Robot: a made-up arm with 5 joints.
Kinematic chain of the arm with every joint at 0, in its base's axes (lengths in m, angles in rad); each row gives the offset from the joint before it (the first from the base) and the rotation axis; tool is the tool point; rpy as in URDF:
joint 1: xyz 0 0 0.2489 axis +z
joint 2: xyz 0 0 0 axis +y
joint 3: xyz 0.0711 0 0.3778 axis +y
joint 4: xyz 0.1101 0 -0.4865 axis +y
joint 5: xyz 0.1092 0 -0.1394 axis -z
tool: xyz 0 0 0 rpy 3.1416 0 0
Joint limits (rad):
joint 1: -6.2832..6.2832
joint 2: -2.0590..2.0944
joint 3: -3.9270..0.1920
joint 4: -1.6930..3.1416
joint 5: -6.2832..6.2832
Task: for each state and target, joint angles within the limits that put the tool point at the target. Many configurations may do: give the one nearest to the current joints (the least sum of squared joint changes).
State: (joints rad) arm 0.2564 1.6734 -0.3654 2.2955 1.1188
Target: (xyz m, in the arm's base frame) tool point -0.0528 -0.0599 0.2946
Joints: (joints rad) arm 0.8483 1.7590 0.0742 2.3229 1.1188
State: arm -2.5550 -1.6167 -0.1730 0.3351 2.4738
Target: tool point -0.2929 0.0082 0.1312
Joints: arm -3.1696 -0.8435 0.1719 0.4332 2.4738
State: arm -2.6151 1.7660 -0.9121 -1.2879 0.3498
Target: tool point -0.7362 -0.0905 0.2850
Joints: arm -3.0193 0.7697 -1.3453 -1.4915 0.3498
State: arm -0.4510 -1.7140 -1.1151 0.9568 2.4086
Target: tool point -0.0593 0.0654 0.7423
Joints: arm -0.8343 -1.9529 -0.6916 1.2171 2.4086
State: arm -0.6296 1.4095 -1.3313 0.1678 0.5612
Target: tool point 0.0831 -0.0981 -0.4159
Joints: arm -0.8680 1.4897 -0.8381 0.2769 0.5612
